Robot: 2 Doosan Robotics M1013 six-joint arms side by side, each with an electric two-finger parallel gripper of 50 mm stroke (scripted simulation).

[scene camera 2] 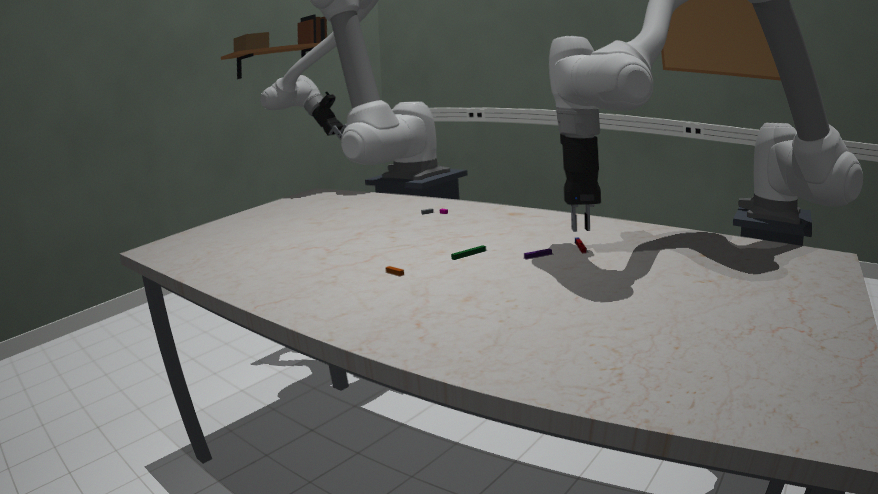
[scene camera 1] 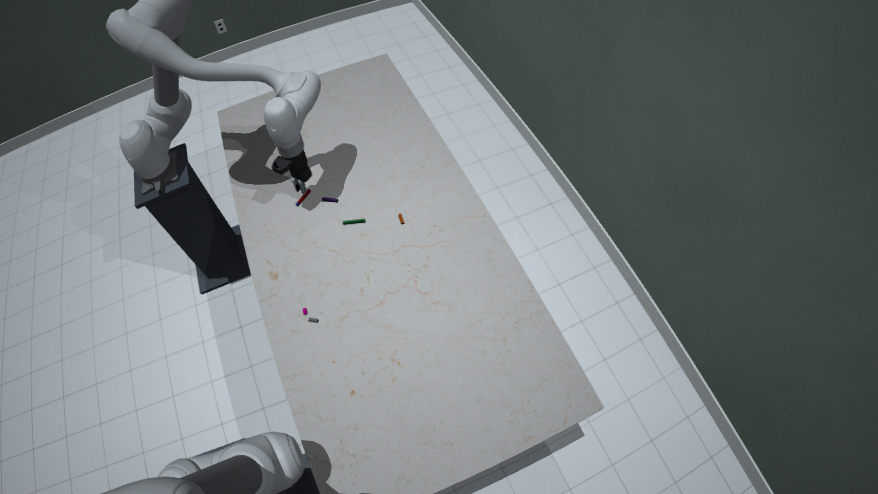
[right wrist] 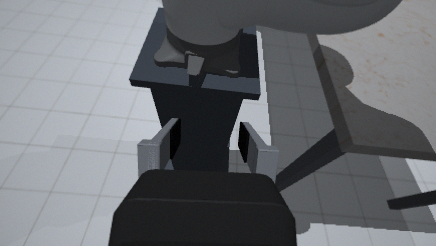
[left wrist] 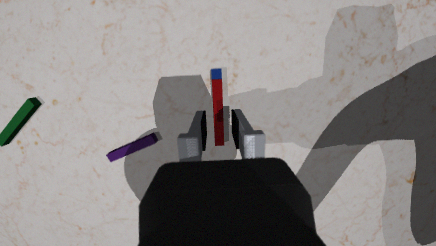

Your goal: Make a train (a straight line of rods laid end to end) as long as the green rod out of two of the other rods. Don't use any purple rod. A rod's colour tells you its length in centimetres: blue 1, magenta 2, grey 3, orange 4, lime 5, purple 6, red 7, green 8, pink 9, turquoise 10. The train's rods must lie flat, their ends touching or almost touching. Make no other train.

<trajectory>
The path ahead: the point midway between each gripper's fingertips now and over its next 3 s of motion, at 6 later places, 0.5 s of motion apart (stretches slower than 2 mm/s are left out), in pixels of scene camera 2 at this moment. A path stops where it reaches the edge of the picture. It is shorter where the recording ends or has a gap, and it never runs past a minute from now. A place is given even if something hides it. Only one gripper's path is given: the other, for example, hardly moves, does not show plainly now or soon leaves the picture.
My left gripper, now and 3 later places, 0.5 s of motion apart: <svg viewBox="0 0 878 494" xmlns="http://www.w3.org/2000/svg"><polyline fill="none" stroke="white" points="580,230 580,206 580,199 579,175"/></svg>
</trajectory>
